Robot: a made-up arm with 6 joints. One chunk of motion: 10 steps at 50 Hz.
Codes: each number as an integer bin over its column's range. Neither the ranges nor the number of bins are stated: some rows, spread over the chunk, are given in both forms.
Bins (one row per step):
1: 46 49 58 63 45 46
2: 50 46 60 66 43 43
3: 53 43 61 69 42 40
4: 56 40 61 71 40 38
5: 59 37 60 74 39 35
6: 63 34 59 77 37 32
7: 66 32 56 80 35 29
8: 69 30 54 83 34 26
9: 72 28 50 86 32 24
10: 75 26 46 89 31 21
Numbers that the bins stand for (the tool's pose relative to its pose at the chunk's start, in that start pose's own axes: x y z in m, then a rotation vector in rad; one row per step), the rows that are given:
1: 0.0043 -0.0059 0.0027 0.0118 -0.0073 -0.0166
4: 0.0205 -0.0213 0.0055 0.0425 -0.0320 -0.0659
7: 0.0367 -0.0351 0.0009 0.0771 -0.0568 -0.1213
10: 0.0512 -0.0454 -0.0082 0.1116 -0.0766 -0.1706
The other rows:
2: 0.0108 -0.0110 0.0045 0.0233 -0.0172 -0.0351
3: 0.0157 -0.0162 0.0055 0.0348 -0.0221 -0.0535
5: 0.0254 -0.0265 0.0045 0.0540 -0.0370 -0.0843
6: 0.0318 -0.0316 0.0036 0.0656 -0.0469 -0.1028
8: 0.0415 -0.0385 -0.0009 0.0886 -0.0617 -0.1398
9: 0.0464 -0.0419 -0.0045 0.1001 -0.0716 -0.1521

